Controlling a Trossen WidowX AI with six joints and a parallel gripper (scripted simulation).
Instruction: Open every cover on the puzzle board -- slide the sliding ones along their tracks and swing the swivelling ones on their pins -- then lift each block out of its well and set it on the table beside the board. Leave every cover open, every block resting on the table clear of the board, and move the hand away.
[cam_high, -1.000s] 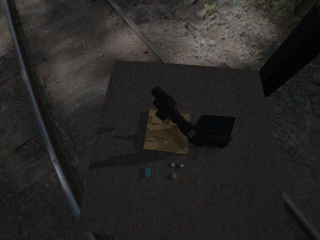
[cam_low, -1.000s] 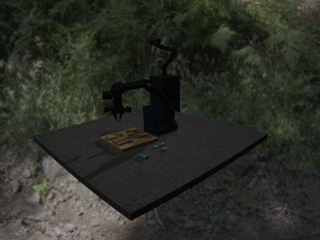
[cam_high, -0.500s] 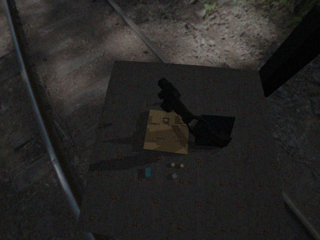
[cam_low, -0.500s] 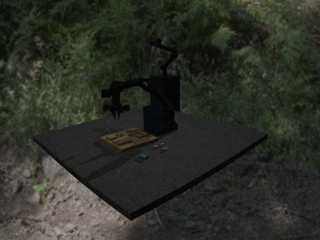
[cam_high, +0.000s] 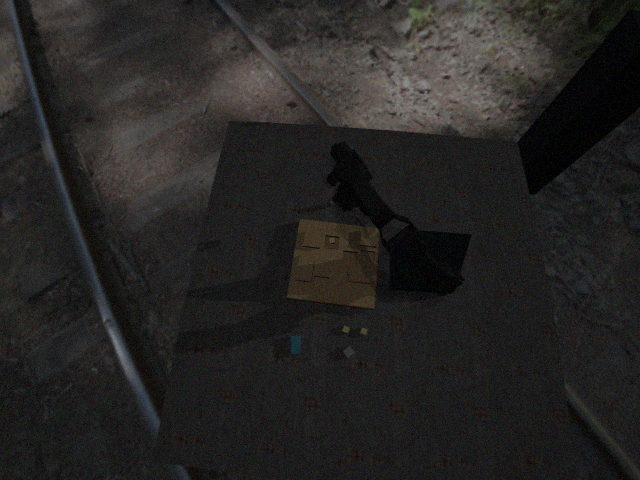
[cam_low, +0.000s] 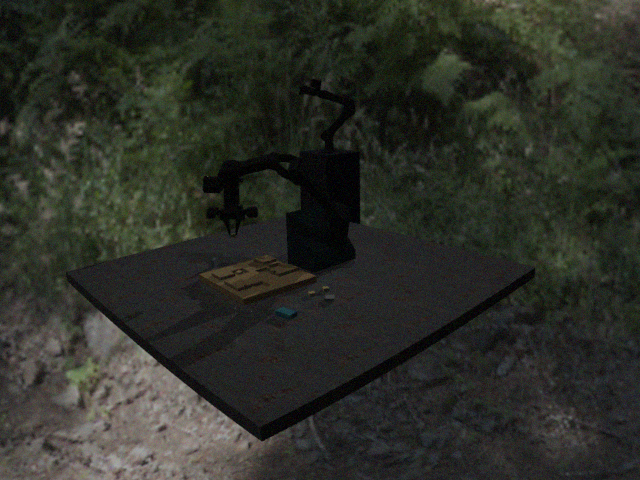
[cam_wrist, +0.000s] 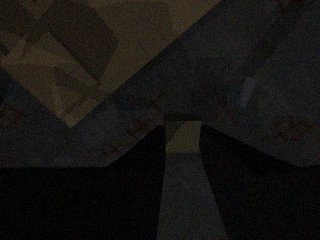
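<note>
My gripper tip is 16 cm to the right of the tan puzzle board, 10 cm above it and 1 cm short of it. Round my gripper tip: teal block 48 cm to the left, 11 cm below, 10 cm ahead.
</note>
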